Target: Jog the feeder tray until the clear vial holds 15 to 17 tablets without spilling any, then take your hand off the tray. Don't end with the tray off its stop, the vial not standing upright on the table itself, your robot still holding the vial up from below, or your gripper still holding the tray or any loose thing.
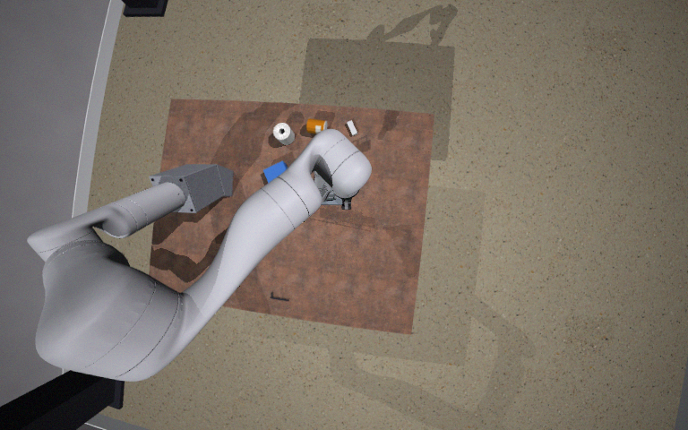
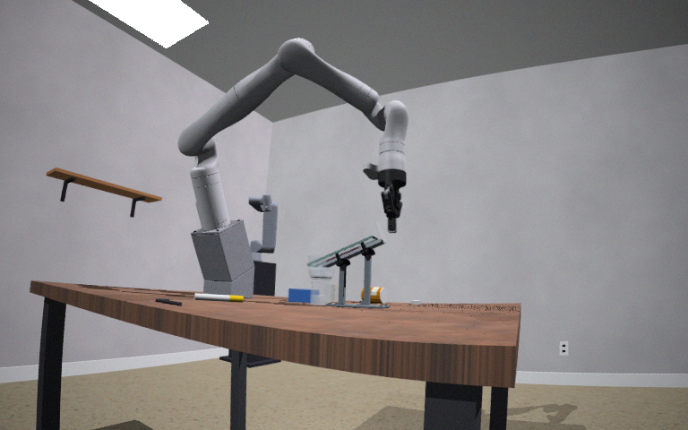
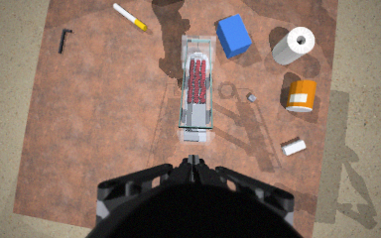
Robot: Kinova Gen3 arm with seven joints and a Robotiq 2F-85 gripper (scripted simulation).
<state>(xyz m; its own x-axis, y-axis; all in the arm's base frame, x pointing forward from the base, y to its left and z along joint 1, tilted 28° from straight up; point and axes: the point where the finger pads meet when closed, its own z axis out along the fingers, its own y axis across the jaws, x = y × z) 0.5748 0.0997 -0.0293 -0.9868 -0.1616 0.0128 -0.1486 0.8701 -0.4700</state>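
My gripper is now 10 cm past the feeder tray, 1 cm to the left of it and 6 cm above it. The rest, counted from my hand: small white block (4 cm behind, 29 cm to the left, 21 cm below); then clear vial (20 cm behind, 3 cm to the right, 17 cm below); then small grey piece (16 cm behind, 15 cm to the left, 21 cm below).
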